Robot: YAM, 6 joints.
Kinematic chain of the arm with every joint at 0, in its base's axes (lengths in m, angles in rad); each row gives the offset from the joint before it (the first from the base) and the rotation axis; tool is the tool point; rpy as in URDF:
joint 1: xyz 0 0 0.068 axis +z
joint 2: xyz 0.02 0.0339 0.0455 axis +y
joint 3: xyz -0.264 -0.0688 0 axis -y
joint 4: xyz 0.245 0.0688 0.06 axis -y
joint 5: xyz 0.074 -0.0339 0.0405 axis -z
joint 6: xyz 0.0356 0 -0.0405 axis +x
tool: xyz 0 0 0 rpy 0 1.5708 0
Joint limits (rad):
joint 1: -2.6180..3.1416
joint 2: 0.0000..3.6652
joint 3: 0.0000..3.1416
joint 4: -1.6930..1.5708
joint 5: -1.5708..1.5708
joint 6: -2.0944..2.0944
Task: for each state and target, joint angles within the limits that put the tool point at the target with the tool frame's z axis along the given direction. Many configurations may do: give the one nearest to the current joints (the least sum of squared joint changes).
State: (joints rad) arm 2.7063 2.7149 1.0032 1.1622 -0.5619 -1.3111
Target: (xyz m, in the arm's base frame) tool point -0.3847 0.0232 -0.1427 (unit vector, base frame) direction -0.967 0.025 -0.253
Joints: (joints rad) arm 3.0780 3.0515 1.2265 1.5690 -0.0365 -1.3111
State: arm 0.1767 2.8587 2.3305 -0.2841 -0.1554 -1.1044
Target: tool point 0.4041 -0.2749 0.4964 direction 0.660 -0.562 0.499
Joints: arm -0.5901 2.1577 2.3610 0.3219 0.0998 -1.1044
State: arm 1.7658 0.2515 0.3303 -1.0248 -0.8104 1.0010
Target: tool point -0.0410 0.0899 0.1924 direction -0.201 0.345 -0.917
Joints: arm 1.9820 0.6159 0.4828 -1.0295 -0.0464 1.0010
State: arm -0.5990 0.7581 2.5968 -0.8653 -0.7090 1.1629
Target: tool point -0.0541 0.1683 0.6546 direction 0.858 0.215 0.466
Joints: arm -1.0858 0.9838 2.6612 -0.5296 -1.0343 1.1629
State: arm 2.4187 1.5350 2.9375 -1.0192 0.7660 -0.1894
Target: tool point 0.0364 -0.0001 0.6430 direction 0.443 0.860 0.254
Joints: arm 2.1624 1.0802 2.4014 -0.8228 1.0106 -0.1894
